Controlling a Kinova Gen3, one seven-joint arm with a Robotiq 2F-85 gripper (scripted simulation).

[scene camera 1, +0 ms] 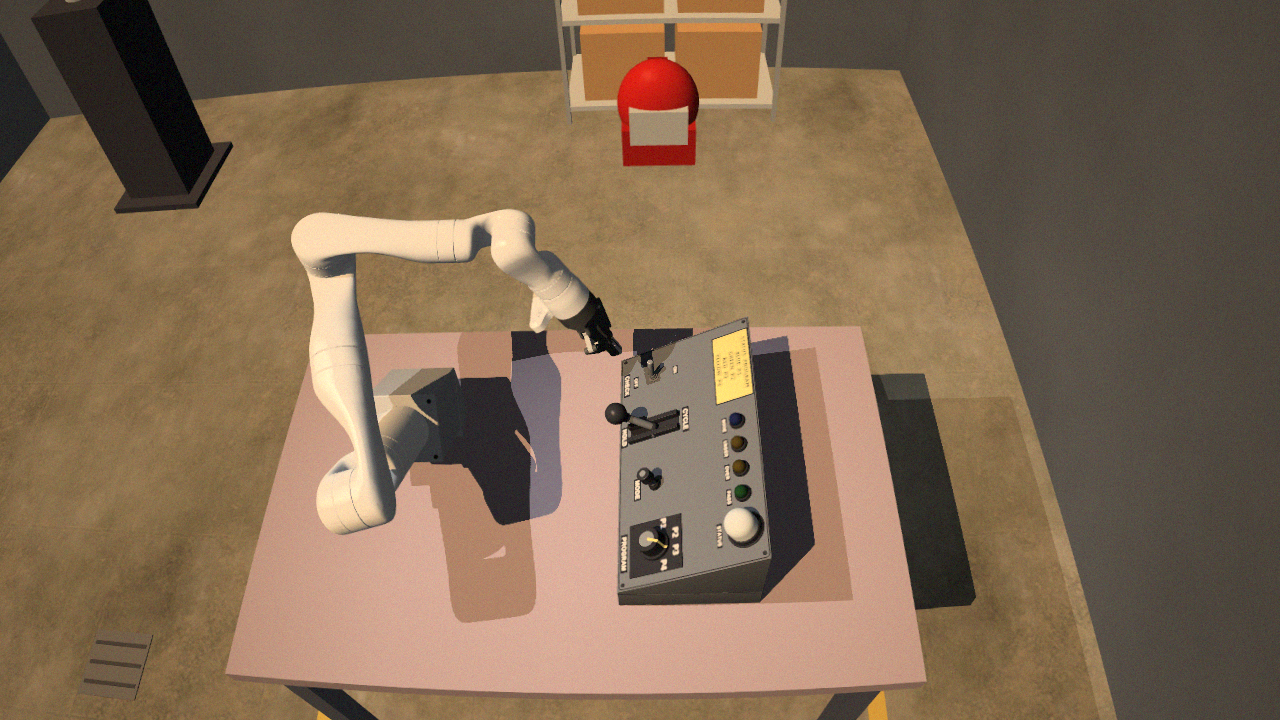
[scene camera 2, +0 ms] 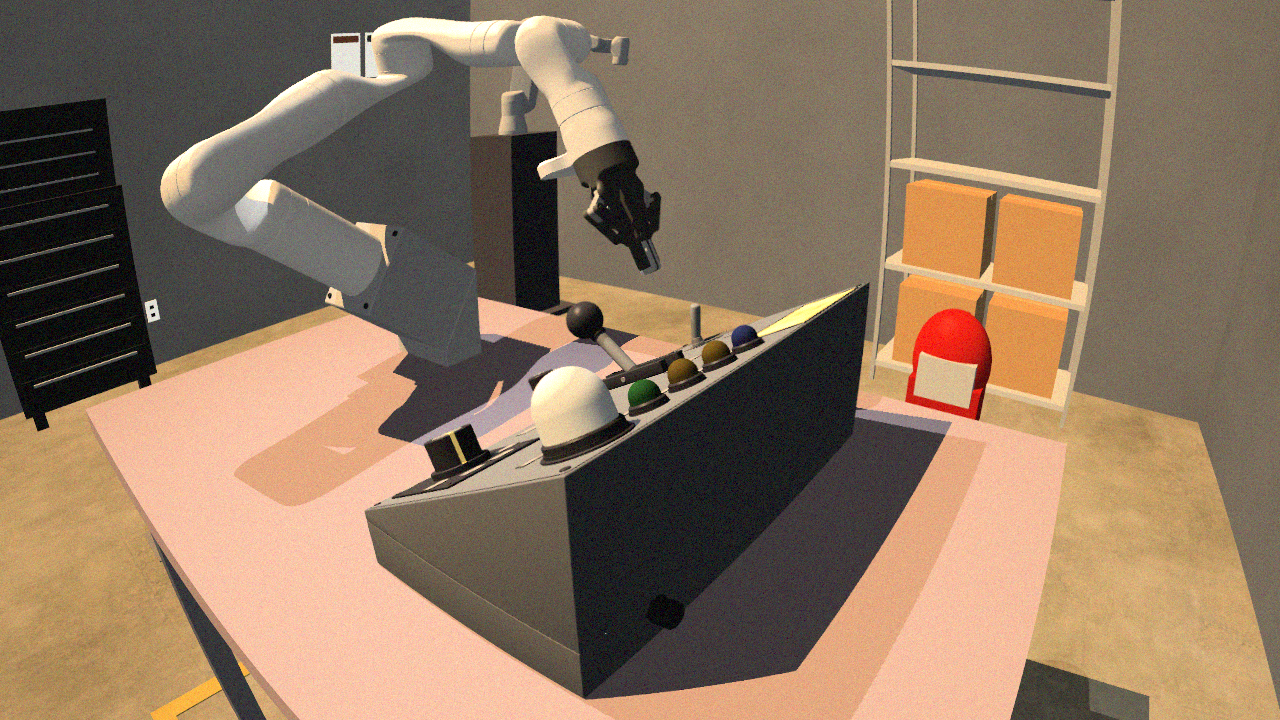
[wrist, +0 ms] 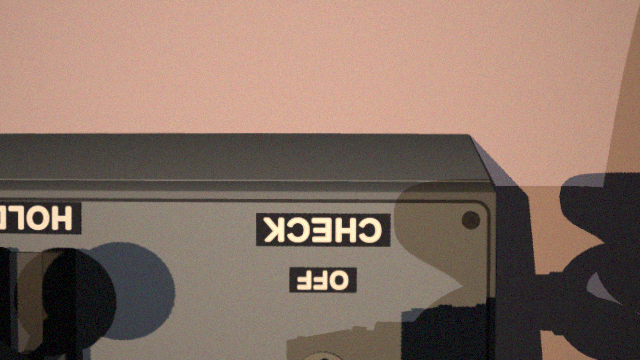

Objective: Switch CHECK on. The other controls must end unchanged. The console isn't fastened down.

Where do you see a grey console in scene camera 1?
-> At 702,393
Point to a grey console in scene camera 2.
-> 653,481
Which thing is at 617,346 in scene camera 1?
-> My gripper.
